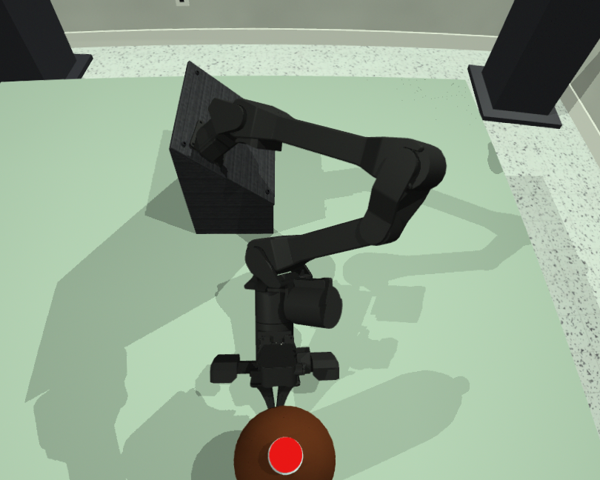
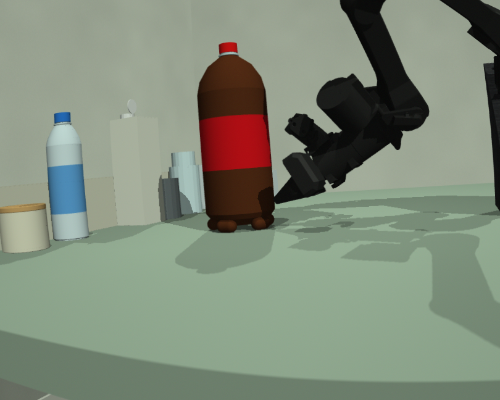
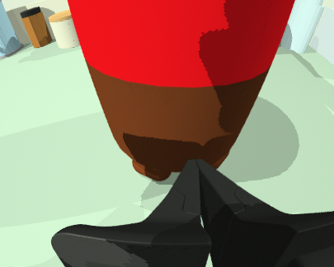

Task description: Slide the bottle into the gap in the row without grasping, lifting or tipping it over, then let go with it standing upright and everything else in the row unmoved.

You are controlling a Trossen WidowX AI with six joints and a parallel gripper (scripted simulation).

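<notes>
My hand is 90 mm short of the brown cola bottle, 20 mm to the right of it and 90 mm below it. Round my hand: cream canister (320 mm ahead, 280 mm to the left, 20 mm below); then grey cup (370 mm ahead, 140 mm to the right, 40 mm below); then blue-labelled water bottle (340 mm ahead, 160 mm to the left, 50 mm above).
</notes>
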